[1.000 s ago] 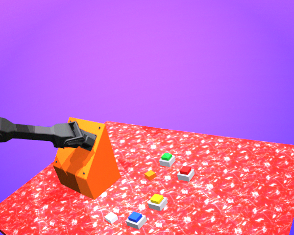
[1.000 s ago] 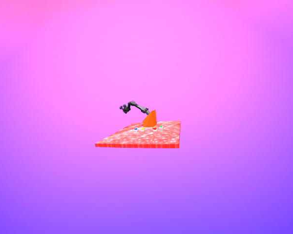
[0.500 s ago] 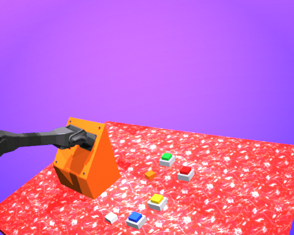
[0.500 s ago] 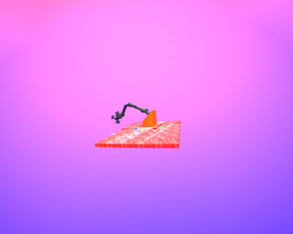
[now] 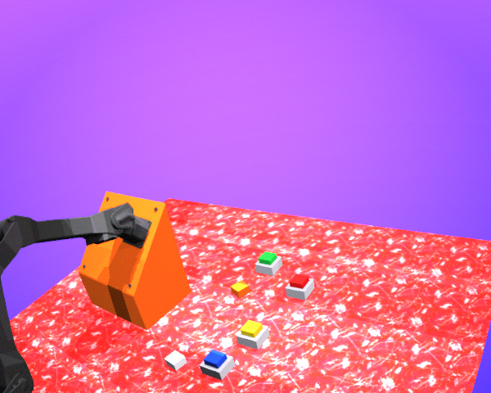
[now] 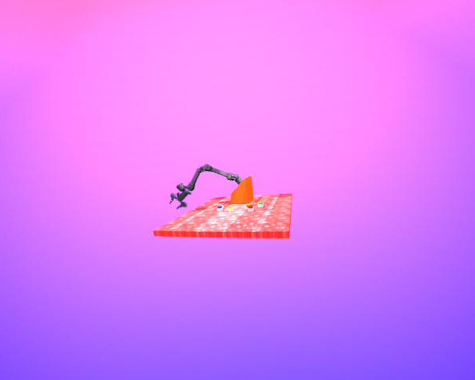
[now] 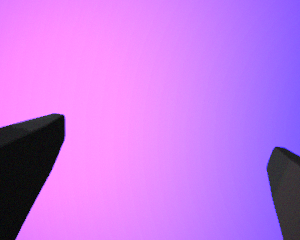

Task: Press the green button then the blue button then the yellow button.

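Now: gripper tip 9 cm past the green button, 85 cm to the right of it and 1 cm above it. Round my gripper tip: blue button 2 cm ahead, 52 cm to the left, 1 cm below; then white block 7 cm behind, 49 cm to the left, 3 cm below; then yellow button 3 cm ahead, 63 cm to the left, 1 cm below.
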